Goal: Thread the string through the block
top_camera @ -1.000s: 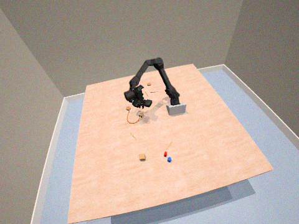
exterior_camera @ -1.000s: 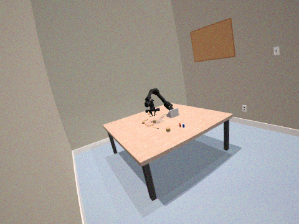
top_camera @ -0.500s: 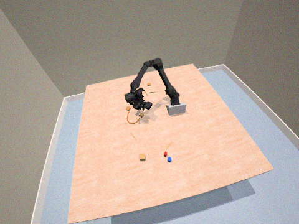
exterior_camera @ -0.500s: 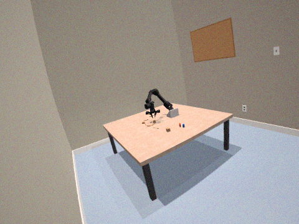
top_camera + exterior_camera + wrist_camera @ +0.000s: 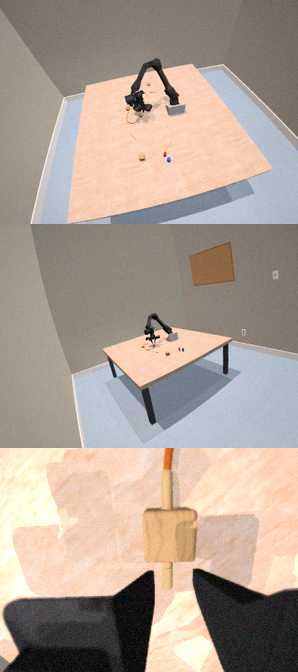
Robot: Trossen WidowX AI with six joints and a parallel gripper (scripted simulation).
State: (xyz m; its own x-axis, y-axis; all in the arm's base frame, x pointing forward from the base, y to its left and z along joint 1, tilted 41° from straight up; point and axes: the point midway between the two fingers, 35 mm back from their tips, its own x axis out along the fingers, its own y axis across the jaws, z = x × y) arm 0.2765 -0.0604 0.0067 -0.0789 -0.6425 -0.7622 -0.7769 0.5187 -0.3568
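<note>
Right now the thin wooden stick is 2 cm ahead of my gripper tip, 3 cm to the left of it and 1 cm below it. Also, from my gripper tip: red object (7 cm behind, 41 cm to the left, 1 cm below); blue object (8 cm behind, 45 cm to the left, 1 cm below).
</note>
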